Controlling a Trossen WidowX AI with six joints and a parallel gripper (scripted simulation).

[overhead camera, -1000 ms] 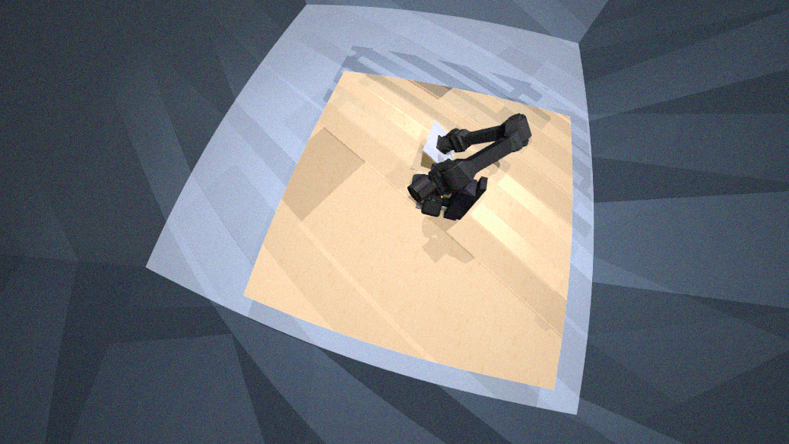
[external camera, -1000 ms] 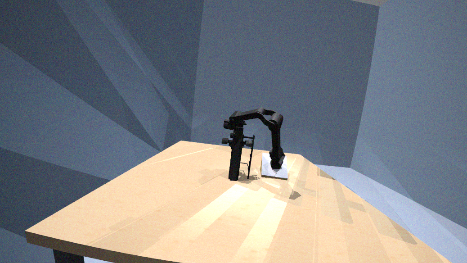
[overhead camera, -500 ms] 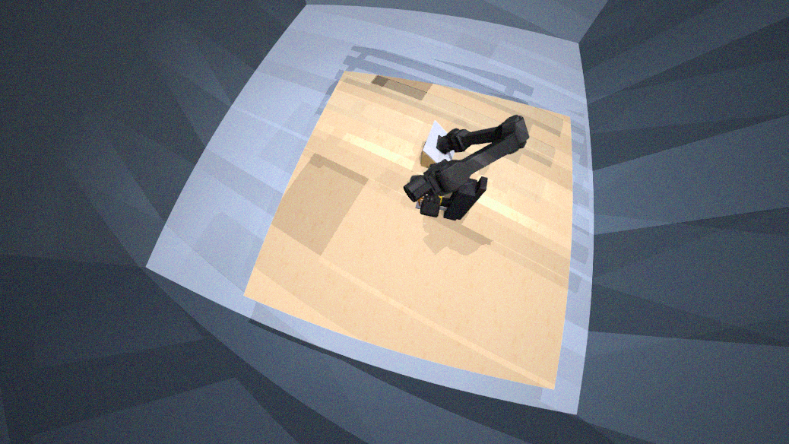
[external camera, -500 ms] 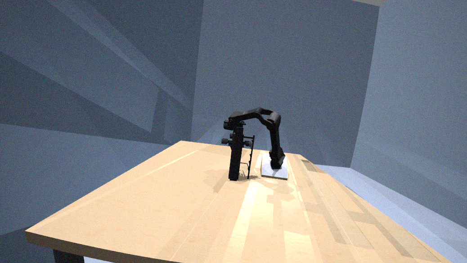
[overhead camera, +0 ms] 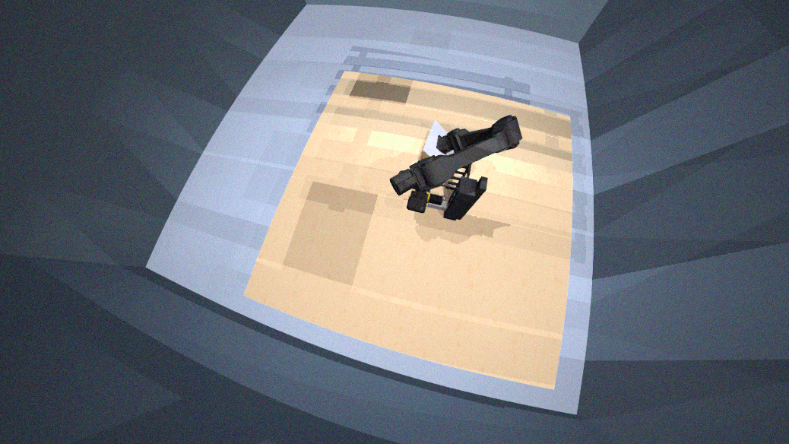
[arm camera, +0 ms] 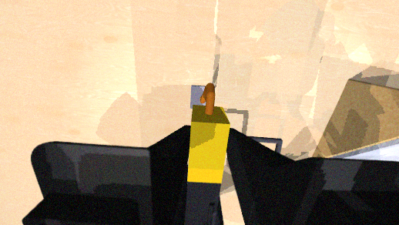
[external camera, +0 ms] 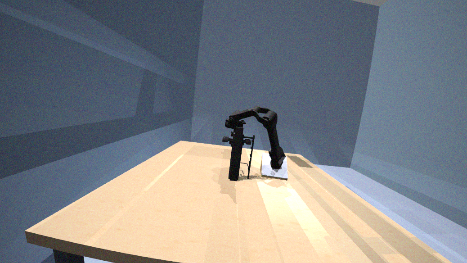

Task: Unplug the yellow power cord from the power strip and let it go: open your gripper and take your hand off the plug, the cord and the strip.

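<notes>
My gripper tip is 30 mm to the right of the yellow plug.
</notes>
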